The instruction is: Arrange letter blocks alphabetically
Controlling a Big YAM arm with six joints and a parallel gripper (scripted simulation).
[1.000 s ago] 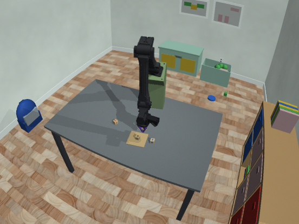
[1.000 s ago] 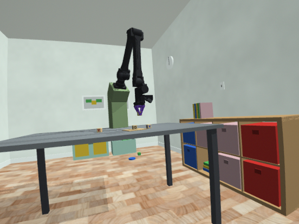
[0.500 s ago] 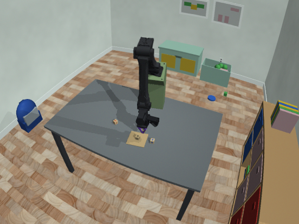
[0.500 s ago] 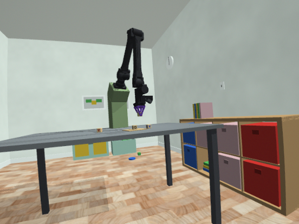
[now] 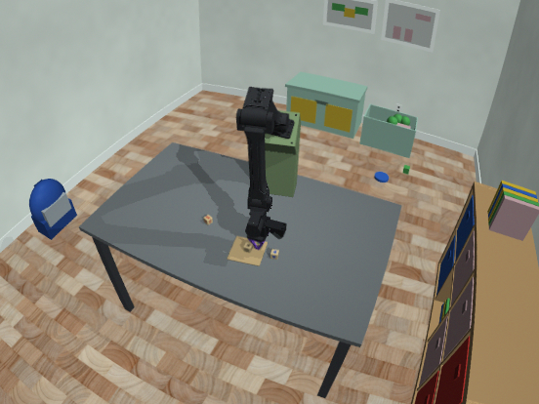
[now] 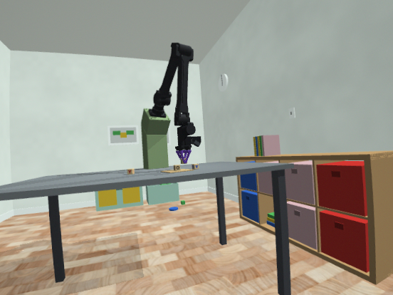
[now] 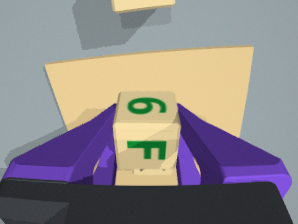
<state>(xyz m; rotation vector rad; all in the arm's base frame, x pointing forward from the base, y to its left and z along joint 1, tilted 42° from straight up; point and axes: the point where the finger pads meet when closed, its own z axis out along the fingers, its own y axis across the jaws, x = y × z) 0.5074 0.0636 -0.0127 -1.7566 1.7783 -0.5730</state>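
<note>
Now: the wooden block 50 mm to the right of my hand, 30 mm below it and 10 mm ahead of it. The rest, counted from my hand: mat (50 mm to the right, 40 mm below, 10 mm ahead).
</note>
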